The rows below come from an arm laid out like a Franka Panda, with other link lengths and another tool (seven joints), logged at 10 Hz.
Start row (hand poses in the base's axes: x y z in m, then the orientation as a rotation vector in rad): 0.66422, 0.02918, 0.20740, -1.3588, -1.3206, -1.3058
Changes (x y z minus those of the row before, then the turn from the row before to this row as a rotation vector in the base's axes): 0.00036, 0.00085, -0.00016, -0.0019, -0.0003, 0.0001; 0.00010, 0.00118, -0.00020, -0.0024, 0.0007, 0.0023; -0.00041, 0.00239, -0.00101, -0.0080, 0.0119, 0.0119; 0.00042, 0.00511, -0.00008, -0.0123, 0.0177, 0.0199; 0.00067, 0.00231, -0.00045, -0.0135, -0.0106, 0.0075; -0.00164, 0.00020, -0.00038, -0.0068, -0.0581, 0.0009; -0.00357, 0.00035, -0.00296, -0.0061, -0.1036, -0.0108; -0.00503, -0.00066, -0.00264, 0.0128, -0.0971, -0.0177
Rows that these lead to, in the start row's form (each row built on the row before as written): 0.66458, 0.03003, 0.20724, -1.3599, -1.3224, -1.3050; 0.66468, 0.03121, 0.20704, -1.3600, -1.3251, -1.3017; 0.66427, 0.03360, 0.20603, -1.3614, -1.3298, -1.2798; 0.66469, 0.03871, 0.20595, -1.3617, -1.3380, -1.2455; 0.66536, 0.04102, 0.20550, -1.3600, -1.3599, -1.2424; 0.66372, 0.04122, 0.20512, -1.3371, -1.4057, -1.2867; 0.66015, 0.04157, 0.20216, -1.2997, -1.4756, -1.3770; 0.65512, 0.04091, 0.19952, -1.2562, -1.5204, -1.4771
